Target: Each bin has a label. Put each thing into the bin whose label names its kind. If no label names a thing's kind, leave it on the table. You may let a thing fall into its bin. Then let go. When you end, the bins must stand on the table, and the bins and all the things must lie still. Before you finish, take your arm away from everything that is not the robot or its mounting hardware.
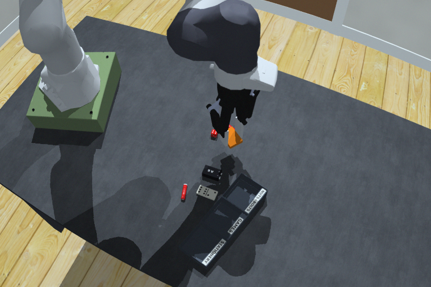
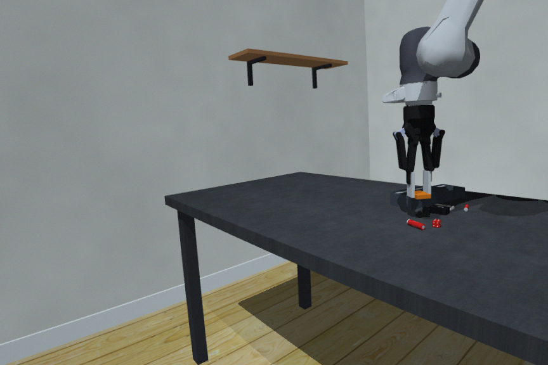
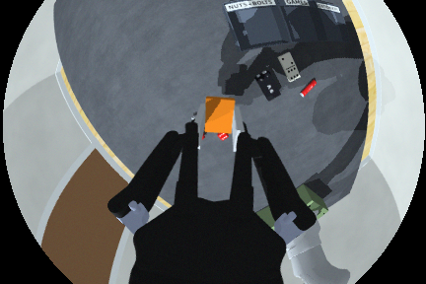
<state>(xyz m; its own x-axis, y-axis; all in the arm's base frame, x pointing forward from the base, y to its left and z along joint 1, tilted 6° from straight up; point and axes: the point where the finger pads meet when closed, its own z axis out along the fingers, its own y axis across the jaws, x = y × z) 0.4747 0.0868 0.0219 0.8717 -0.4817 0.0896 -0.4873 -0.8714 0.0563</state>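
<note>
The orange block lies 30 mm below my hand. The rest, counted from my hand: red die: 90 mm below, 60 mm behind, 20 mm to the left; black 9V battery: 90 mm to the right, 90 mm below; white domino: 140 mm to the right, 90 mm below, 10 mm ahead.
</note>
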